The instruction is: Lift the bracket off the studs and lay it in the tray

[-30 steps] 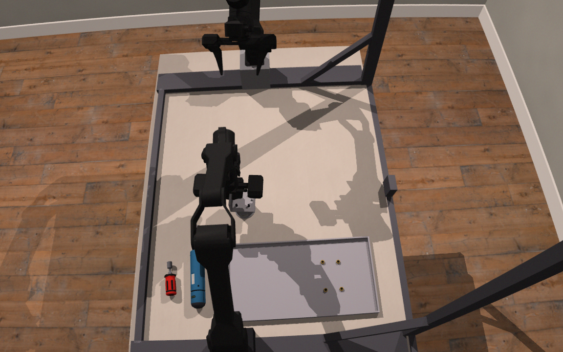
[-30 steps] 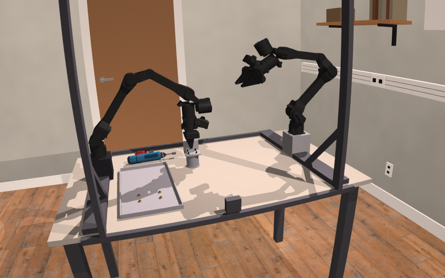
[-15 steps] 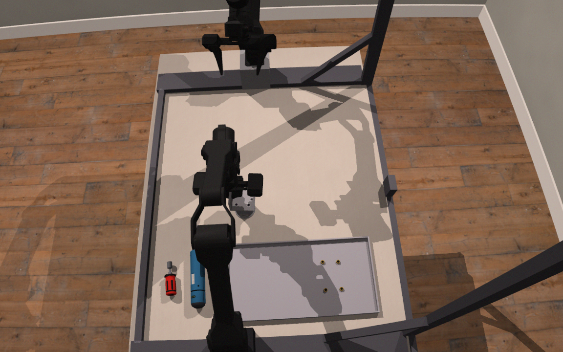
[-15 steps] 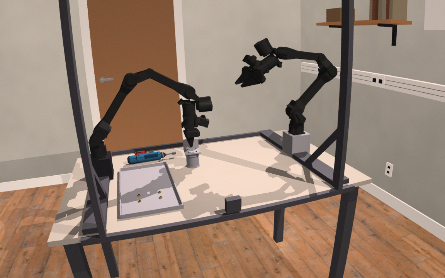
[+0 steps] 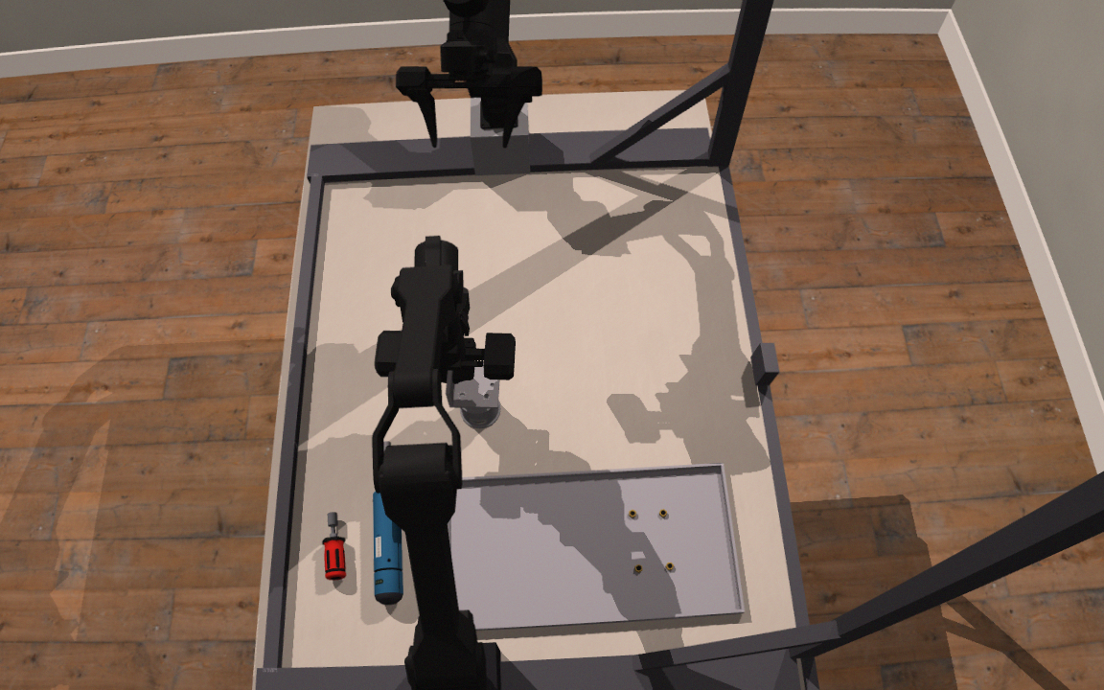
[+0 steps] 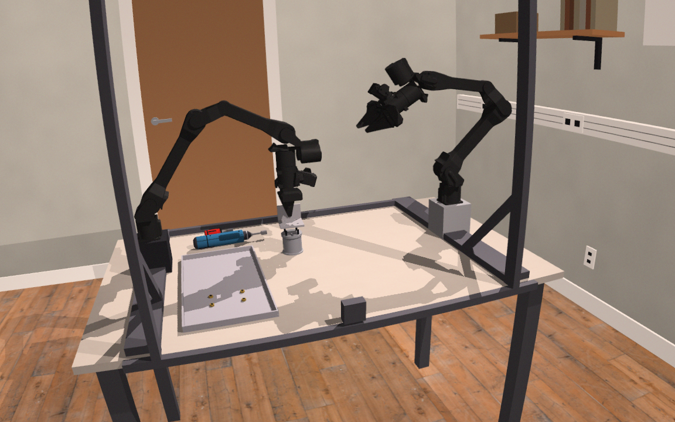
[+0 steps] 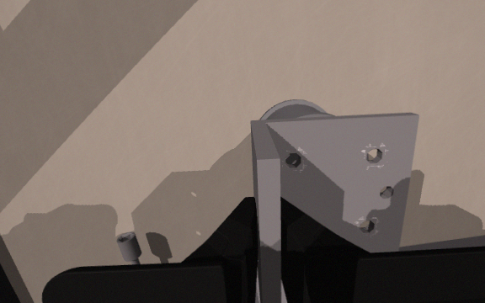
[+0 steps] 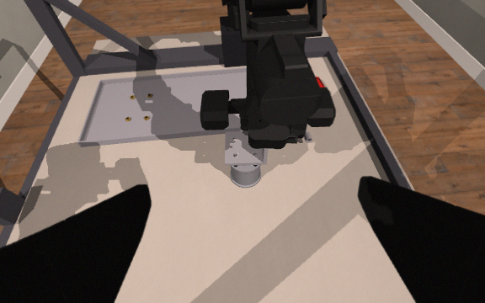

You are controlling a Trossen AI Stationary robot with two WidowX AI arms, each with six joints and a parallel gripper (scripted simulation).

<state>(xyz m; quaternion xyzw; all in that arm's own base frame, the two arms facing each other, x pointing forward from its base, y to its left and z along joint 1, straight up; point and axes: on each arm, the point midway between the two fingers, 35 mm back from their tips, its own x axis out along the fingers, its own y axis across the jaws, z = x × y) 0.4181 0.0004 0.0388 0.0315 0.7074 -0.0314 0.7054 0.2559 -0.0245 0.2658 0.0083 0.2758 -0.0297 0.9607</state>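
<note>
Right now my left hand is 4 cm above the grey l-shaped bracket and 3 cm past it. From my left hand the other things lie so: small red screwdriver (23 cm to the left, 16 cm ahead, 12 cm below); then grey cylindrical joint module (10 cm below, 3 cm behind); then grey tray (21 cm to the left, 20 cm behind, 13 cm below).
</note>
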